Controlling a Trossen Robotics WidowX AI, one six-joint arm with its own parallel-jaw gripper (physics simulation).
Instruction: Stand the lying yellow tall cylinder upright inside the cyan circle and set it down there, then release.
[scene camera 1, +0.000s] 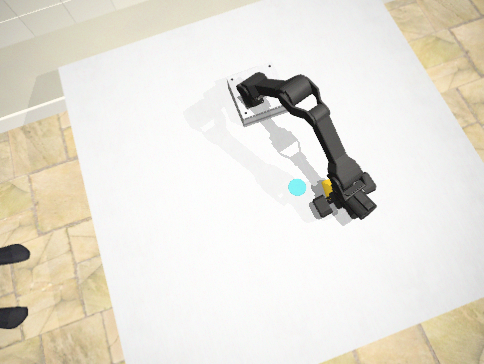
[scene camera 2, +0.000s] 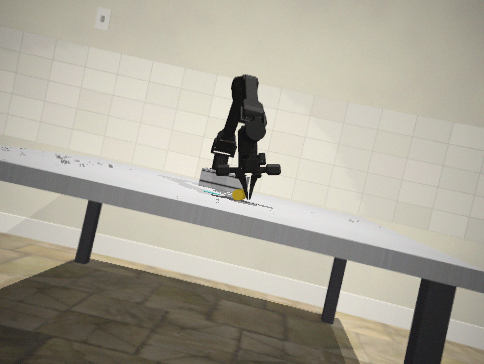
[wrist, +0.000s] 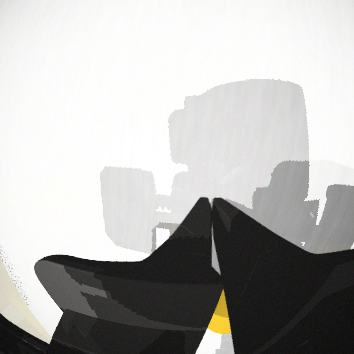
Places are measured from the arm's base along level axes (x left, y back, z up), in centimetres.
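Where they show: gripper, fingertip midpoint: (scene camera 2: 248, 199) (wrist: 208, 204); arm's base at its link origin: (scene camera 1: 252, 98).
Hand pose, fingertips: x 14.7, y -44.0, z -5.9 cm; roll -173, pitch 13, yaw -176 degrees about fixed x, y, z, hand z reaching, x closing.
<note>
Things, the pixels of their top centre, and the offset from my fingertips. "spot": a spot on its surface instead. Level surfaces: height alone.
- yellow tall cylinder at its top centre: (wrist: 239, 309) (scene camera 2: 240, 189) (scene camera 1: 330, 188) dx -3.1, dy +5.1, dz +2.2 cm
- cyan circle at a spot on its surface: (scene camera 2: 211, 192) (scene camera 1: 298, 189) spot: dx -12.0, dy +9.4, dz -0.9 cm
- white table at its surface level: dz -1.0 cm
The yellow tall cylinder (scene camera 1: 327, 188) (scene camera 2: 238, 194) lies on its side on the table, partly hidden by the arm in scene camera 1; its round end faces scene camera 2. A small part of it shows between the fingers in the wrist view (wrist: 220, 324). The cyan circle (scene camera 1: 297, 187) (scene camera 2: 211, 192) is flat on the table, a short way left of the cylinder and apart from it. My gripper (scene camera 2: 249, 198) (wrist: 208, 204) is shut with its tips together and empty. It points down close to the table, right beside the cylinder, on its right in scene camera 2.
The arm's grey base plate (scene camera 1: 244, 120) (scene camera 2: 210, 177) stands at the back of the white table (scene camera 1: 200, 280). The arm reaches from it over the table to the cylinder. Grey shadows of the arm lie across the table top and near the cyan circle.
</note>
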